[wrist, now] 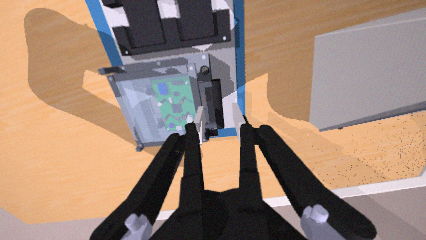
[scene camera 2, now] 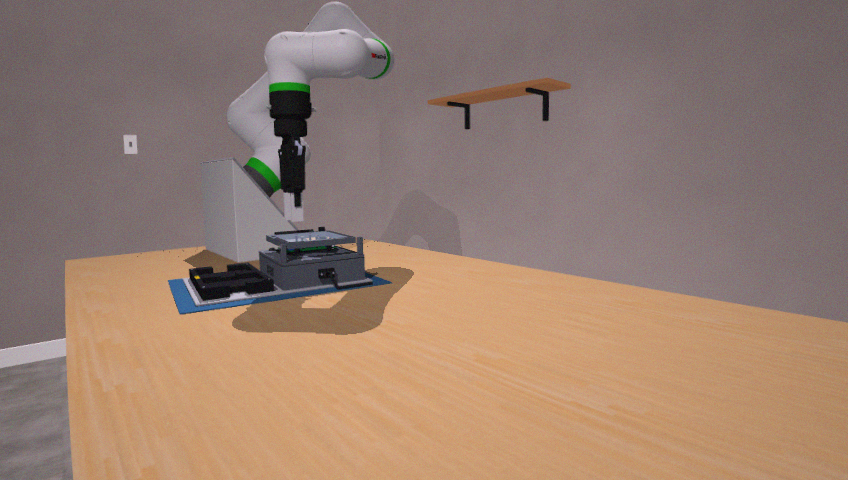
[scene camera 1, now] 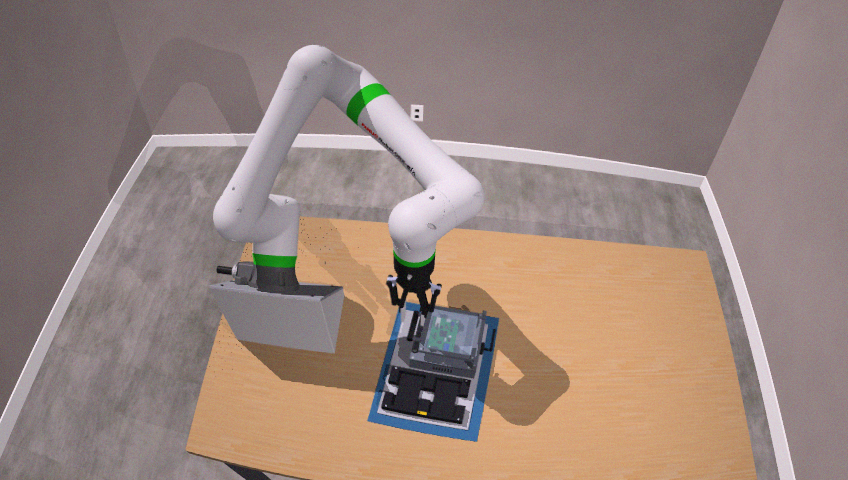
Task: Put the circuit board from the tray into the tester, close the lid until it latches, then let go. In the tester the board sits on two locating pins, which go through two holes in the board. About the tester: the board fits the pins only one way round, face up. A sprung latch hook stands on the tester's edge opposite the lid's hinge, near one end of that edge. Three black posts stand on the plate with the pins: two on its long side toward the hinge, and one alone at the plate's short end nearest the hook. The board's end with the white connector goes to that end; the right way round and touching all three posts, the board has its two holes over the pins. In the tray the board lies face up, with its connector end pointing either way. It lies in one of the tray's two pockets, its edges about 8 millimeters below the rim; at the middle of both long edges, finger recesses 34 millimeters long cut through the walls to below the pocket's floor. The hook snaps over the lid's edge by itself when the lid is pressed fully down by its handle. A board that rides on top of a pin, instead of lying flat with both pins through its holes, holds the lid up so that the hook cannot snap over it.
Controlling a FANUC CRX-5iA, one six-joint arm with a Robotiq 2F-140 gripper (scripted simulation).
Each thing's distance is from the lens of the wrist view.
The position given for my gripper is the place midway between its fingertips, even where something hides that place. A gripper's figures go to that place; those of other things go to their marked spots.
my gripper [wrist: 218, 112]: 21 cm
tester lid [wrist: 156, 103]: 26 cm
